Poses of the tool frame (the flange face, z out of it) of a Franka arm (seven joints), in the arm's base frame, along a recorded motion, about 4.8 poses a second.
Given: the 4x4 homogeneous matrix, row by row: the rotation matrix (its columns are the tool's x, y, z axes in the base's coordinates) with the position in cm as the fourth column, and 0 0 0 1 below. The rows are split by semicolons.
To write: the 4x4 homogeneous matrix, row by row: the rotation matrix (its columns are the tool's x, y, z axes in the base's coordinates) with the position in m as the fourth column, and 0 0 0 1 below. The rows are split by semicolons. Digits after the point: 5 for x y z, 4 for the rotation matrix.
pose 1, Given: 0.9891, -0.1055, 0.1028, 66.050; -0.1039, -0.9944, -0.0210, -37.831; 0.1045, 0.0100, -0.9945, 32.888; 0, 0, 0, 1
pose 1, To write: 0.9891, -0.1055, 0.1028, 0.66050; -0.1039, -0.9944, -0.0210, -0.37831; 0.1045, 0.0100, -0.9945, 0.32888; 0, 0, 0, 1
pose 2, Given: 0.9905, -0.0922, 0.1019, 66.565; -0.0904, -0.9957, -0.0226, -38.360; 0.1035, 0.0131, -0.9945, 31.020; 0, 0, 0, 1
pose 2, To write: 0.9905, -0.0922, 0.1019, 0.66565; -0.0904, -0.9957, -0.0226, -0.38360; 0.1035, 0.0131, -0.9945, 0.31020; 0, 0, 0, 1
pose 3, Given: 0.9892, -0.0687, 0.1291, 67.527; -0.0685, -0.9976, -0.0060, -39.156; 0.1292, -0.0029, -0.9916, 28.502; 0, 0, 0, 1
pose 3, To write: 0.9892, -0.0687, 0.1291, 0.67527; -0.0685, -0.9976, -0.0060, -0.39156; 0.1292, -0.0029, -0.9916, 0.28502; 0, 0, 0, 1
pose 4, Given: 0.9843, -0.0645, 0.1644, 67.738; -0.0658, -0.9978, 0.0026, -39.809; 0.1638, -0.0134, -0.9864, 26.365; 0, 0, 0, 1
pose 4, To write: 0.9843, -0.0645, 0.1644, 0.67738; -0.0658, -0.9978, 0.0026, -0.39809; 0.1638, -0.0134, -0.9864, 0.26365; 0, 0, 0, 1
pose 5, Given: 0.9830, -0.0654, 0.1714, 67.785; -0.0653, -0.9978, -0.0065, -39.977; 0.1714, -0.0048, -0.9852, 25.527; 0, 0, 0, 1
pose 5, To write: 0.9830, -0.0654, 0.1714, 0.67785; -0.0653, -0.9978, -0.0065, -0.39977; 0.1714, -0.0048, -0.9852, 0.25527; 0, 0, 0, 1
